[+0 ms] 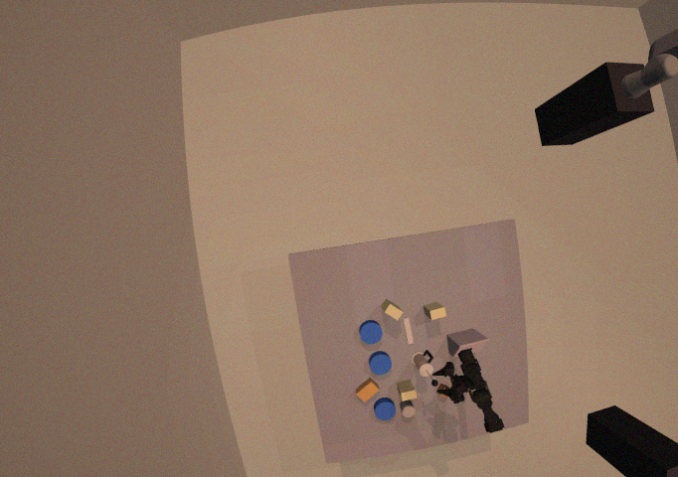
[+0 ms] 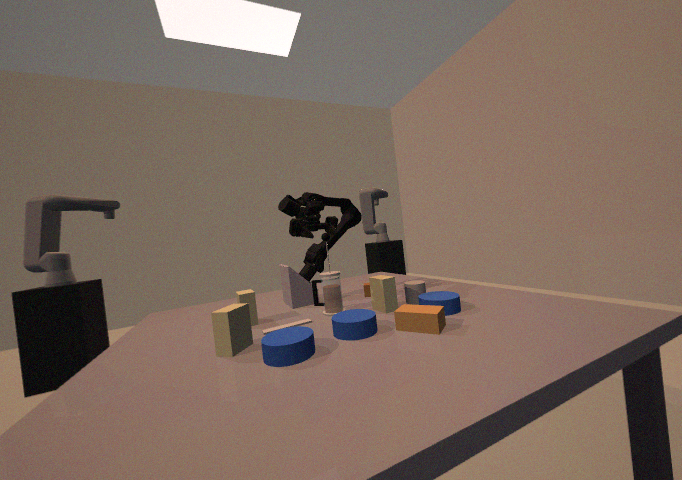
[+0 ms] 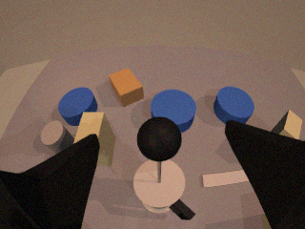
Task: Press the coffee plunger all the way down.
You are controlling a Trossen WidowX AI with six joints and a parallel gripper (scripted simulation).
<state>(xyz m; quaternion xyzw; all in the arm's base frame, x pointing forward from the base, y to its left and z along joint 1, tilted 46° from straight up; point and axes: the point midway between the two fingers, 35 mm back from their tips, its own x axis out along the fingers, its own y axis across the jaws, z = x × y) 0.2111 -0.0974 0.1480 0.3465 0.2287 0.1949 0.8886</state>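
Now: gripper tip 1 cm past the coffee press, 1 cm to the left of it and 14 cm above it. The rest, counted from my gripper tip: grey cylinder (9 cm ahead, 28 cm to the left, 23 cm below); then pale stick (4 cm ahead, 17 cm to the right, 27 cm below).
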